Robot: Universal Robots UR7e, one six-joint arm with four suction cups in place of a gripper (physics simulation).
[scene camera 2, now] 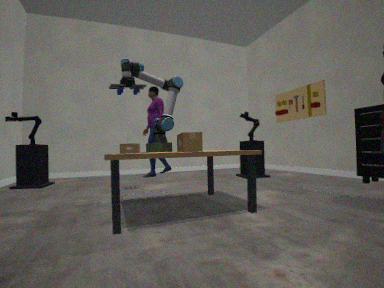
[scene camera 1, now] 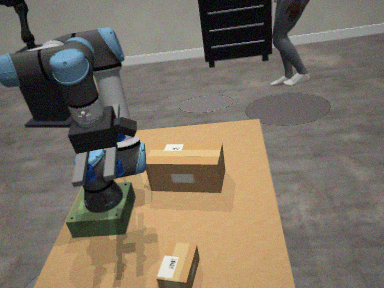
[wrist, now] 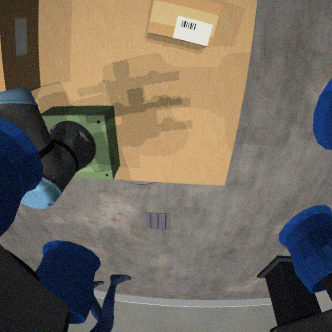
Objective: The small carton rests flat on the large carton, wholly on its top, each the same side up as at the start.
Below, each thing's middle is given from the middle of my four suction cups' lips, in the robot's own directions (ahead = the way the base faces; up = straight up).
Labels:
My suction cup is 480 mm above the small carton (wrist: 198, 29), 120 mm short of it and 20 mm to the right of it. Round my suction cup: large carton (scene camera 1: 172, 167) (510 mm to the left, 440 mm below, 30 mm ahead).

